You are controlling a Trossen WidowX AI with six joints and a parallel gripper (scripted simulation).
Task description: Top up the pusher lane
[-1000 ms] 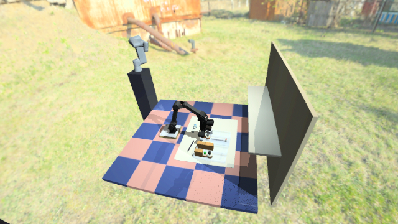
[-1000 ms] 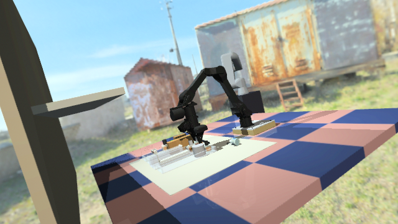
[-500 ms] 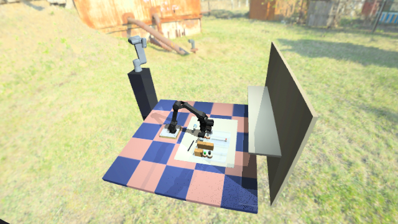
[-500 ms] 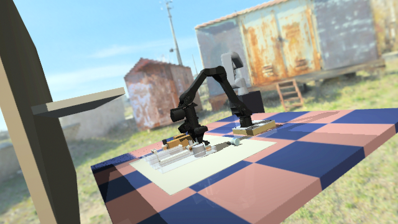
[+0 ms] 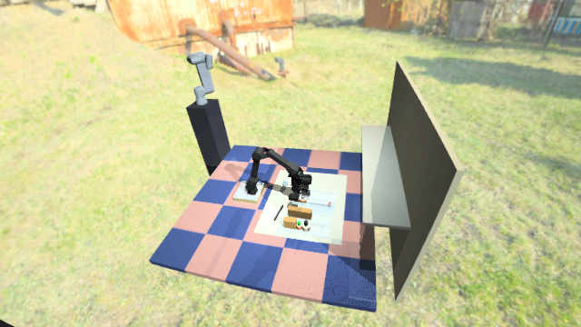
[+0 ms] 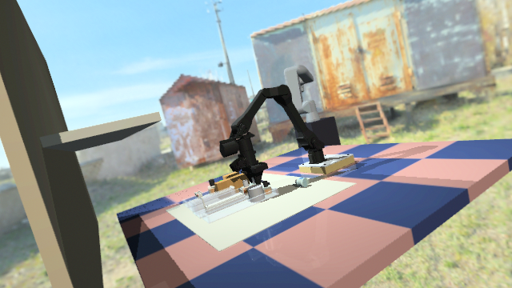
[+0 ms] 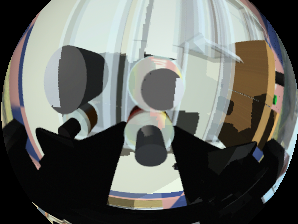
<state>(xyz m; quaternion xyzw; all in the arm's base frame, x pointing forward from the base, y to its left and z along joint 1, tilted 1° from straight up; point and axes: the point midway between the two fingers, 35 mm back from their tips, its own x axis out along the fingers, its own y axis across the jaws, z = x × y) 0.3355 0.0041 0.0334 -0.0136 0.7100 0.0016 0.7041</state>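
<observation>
The thin black stick is 130 mm to the right of my gripper tip, 90 mm behind it and 30 mm below it. Round my gripper tip: shelf wall: 610 mm ahead, 370 mm above, 60 mm to the left; clear lane tray: 150 mm ahead, 20 mm to the right, 10 mm below.
</observation>
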